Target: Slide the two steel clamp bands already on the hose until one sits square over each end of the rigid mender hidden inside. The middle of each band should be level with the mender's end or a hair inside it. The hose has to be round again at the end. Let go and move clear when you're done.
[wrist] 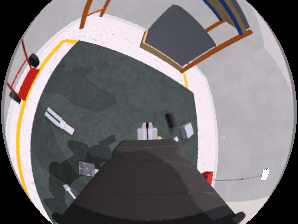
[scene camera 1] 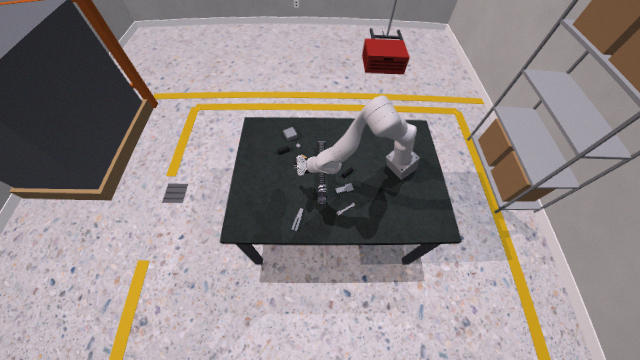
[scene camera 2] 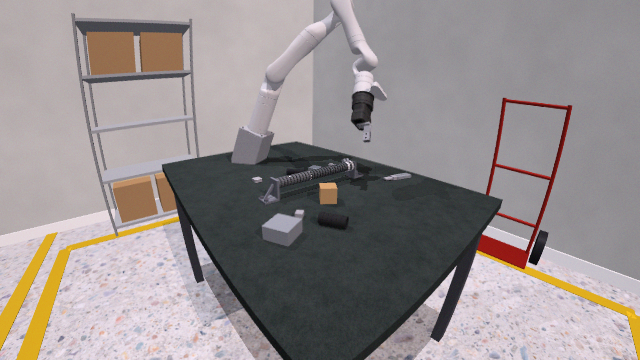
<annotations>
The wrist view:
gripper: 147,128
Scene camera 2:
gripper: 366,141
grey box: 281,229
</annotations>
